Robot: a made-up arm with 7 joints. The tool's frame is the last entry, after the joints. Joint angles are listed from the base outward. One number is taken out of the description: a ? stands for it. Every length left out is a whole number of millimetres.
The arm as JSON. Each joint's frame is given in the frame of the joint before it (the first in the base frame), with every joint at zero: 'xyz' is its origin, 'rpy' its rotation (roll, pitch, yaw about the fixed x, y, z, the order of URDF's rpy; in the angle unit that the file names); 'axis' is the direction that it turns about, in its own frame. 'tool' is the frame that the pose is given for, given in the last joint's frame.
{
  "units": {
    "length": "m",
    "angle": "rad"
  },
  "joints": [
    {
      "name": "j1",
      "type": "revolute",
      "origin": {
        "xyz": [
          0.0,
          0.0,
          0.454
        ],
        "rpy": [
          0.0,
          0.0,
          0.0
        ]
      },
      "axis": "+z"
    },
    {
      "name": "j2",
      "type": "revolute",
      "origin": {
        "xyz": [
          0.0,
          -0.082,
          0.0
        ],
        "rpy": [
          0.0,
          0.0,
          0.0
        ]
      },
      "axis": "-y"
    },
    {
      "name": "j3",
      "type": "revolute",
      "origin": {
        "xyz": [
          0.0,
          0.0,
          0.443
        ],
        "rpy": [
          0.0,
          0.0,
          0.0
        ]
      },
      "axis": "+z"
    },
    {
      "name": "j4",
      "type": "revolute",
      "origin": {
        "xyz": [
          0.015,
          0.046,
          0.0
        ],
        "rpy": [
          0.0,
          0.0,
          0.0
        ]
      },
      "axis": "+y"
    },
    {
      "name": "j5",
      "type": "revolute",
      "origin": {
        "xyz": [
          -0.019,
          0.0,
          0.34
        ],
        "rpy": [
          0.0,
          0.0,
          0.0
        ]
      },
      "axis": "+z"
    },
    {
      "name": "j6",
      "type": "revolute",
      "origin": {
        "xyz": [
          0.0,
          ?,
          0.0
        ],
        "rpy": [
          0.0,
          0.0,
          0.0
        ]
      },
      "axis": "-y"
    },
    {
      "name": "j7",
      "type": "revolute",
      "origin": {
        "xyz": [
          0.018,
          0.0,
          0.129
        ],
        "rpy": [
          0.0,
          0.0,
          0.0
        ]
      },
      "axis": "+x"
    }
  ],
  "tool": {
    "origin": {
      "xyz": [
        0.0,
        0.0,
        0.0
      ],
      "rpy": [
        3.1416,
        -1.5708,
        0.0
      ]
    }
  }
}
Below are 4 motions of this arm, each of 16 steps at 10 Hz.
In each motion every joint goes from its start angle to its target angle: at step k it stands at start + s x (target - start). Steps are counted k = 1, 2, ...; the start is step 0. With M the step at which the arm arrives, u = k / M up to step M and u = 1 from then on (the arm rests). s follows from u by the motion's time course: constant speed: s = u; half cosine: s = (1 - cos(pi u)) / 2; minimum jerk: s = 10 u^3 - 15 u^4 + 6 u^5.
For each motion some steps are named. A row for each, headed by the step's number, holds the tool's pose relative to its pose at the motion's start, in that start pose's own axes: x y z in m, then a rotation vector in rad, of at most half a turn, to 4 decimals.
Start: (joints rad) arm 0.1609 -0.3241 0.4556 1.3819 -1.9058 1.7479 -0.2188
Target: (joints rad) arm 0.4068 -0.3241 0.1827 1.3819 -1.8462 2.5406 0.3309
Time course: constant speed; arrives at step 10
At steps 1, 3, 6, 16:
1: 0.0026 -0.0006 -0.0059 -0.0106 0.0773 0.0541
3: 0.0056 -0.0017 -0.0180 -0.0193 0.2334 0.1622
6: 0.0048 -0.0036 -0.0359 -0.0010 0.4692 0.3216
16: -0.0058 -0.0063 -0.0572 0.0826 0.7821 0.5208

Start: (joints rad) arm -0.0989 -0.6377 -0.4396 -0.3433 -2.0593 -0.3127 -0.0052
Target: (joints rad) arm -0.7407 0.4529 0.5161 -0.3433 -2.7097 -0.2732 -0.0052
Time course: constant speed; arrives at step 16
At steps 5, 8, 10, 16:
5: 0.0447 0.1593 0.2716 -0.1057 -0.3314 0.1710
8: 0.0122 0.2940 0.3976 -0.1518 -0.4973 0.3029
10: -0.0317 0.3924 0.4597 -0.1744 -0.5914 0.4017
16: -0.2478 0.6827 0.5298 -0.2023 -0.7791 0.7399

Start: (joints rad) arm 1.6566 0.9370 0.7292 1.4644 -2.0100 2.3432 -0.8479
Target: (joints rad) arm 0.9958 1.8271 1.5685 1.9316 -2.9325 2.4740 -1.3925
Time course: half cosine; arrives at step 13
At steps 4, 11, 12, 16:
4: 0.1182 0.1069 0.0770 0.0502 0.3272 -0.4185
11: 0.6358 0.1438 0.1376 -0.2037 1.8442 -1.6378
12: 0.6592 0.1352 0.1266 -0.2544 1.9514 -1.6870
16: 0.6668 0.1322 0.1225 -0.2729 1.9882 -1.7027

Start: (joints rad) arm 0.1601 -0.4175 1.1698 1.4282 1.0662 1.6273 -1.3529
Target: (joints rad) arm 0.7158 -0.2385 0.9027 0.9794 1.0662 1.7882 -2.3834
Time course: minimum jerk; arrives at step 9
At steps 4, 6, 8, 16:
4: 0.0734 -0.0569 0.0249 -0.0224 0.1835 -0.4660
6: 0.1461 -0.1204 0.0245 -0.1189 0.3853 -0.8775
8: 0.1815 -0.1519 0.0143 -0.2008 0.4862 -1.0593
16: 0.1835 -0.1537 0.0135 -0.2063 0.4919 -1.0693

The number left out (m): -0.11
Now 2 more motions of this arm.
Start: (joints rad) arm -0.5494 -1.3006 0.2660 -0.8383 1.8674 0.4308 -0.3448
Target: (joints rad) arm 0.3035 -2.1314 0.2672 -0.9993 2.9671 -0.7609 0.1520
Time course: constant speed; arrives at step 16
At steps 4, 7, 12, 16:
4: -0.2122 0.1097 0.0725 0.3941 -0.1633 0.4542
7: -0.3792 0.1293 0.1260 0.7159 -0.2686 0.7270
12: -0.6296 0.0676 0.1819 1.2749 -0.3875 1.0270
16: -0.7862 -0.0307 0.1820 1.7031 -0.4095 1.1141

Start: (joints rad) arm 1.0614 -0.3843 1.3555 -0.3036 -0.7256 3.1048 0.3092
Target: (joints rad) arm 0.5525 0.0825 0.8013 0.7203 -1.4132 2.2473 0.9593
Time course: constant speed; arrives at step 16
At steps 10, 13, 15, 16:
10: -0.1039 -0.3037 0.1461 0.7915 -1.0696 0.5015
13: -0.1127 -0.3958 0.1090 0.9893 -1.4303 0.4084
15: -0.1126 -0.4415 0.0666 1.0963 -1.6587 0.2751
16: -0.1108 -0.4582 0.0416 1.1410 -1.7654 0.1873

